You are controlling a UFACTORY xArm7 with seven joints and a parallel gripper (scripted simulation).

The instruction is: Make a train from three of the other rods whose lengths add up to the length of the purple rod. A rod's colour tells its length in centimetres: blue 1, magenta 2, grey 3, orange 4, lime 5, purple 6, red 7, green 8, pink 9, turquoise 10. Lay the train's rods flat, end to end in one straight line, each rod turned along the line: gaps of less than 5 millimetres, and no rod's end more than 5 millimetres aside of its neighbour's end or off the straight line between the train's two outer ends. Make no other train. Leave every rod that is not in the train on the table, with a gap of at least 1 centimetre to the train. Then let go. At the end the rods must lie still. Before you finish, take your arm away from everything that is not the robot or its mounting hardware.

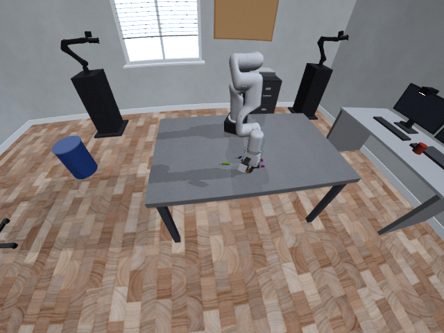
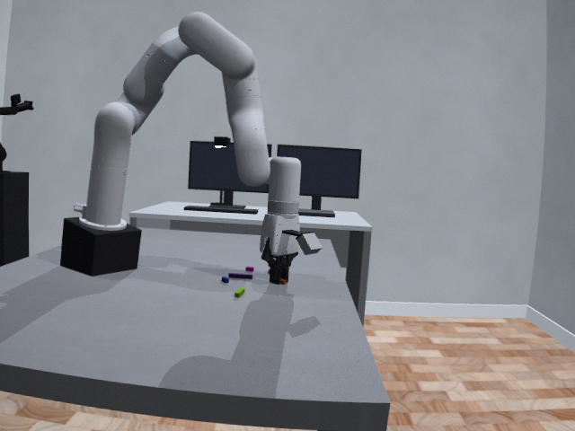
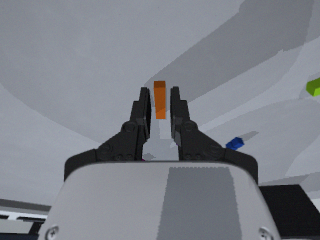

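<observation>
My gripper is now 2 cm above the orange rod. The rest, counted from my hand: purple rod 10 cm behind, 2 cm to the left, 2 cm below; lime rod 14 cm to the right, 8 cm behind, 2 cm below.
</observation>
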